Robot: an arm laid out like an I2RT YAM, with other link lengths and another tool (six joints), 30 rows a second.
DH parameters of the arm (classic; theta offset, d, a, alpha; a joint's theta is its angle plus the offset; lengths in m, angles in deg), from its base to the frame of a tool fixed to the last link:
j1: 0 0.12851 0.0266 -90
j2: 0 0 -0.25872 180
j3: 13.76 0 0.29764 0
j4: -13.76 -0.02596 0.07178 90
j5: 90 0.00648 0 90
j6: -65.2 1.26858 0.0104 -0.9
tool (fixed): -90 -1.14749 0 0
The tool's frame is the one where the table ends.
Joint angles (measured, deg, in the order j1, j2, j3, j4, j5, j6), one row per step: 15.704, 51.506, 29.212, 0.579, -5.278, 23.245; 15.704, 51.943, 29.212, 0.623, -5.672, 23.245; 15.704, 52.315, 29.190, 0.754, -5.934, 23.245; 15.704, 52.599, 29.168, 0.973, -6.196, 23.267; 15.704, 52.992, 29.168, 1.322, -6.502, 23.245; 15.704, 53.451, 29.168, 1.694, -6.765, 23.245; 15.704, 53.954, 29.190, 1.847, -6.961, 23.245; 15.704, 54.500, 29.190, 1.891, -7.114, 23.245; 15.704, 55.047, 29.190, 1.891, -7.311, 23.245; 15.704, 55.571, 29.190, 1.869, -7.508, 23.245; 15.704, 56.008, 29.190, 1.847, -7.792, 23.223; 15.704, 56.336, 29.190, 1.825, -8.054, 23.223; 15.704, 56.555, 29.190, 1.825, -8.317, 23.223; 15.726, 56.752, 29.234, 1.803, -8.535, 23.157; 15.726, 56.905, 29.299, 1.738, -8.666, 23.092
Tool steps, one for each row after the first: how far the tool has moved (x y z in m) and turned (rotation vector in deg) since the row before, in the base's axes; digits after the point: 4 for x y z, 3 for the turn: 0.0004, 0.0010, -0.0022, 0.035, 0.418, 0.366; 0.0005, 0.0007, -0.0018, 0.024, 0.280, 0.243; 0.0004, 0.0007, -0.0010, 0.091, 0.119, 0.234; 0.0007, 0.0009, -0.0010, 0.082, 0.066, 0.291; 0.0009, 0.0008, -0.0013, 0.074, 0.111, 0.243; 0.0008, 0.0007, -0.0021, -0.016, 0.336, 0.181; 0.0007, 0.0005, -0.0029, -0.078, 0.500, 0.141; 0.0006, 0.0006, -0.0031, -0.072, 0.548, 0.180; 0.0005, 0.0006, -0.0030, -0.070, 0.548, 0.180; 0.0003, 0.0007, -0.0025, -0.028, 0.466, 0.267; 0.0002, 0.0006, -0.0019, 0.012, 0.367, 0.237; 0.0000, 0.0006, -0.0012, 0.049, 0.241, 0.238; 0.0001, 0.0007, -0.0008, -0.011, 0.169, 0.247; 0.0001, 0.0003, -0.0005, -0.040, 0.138, 0.146
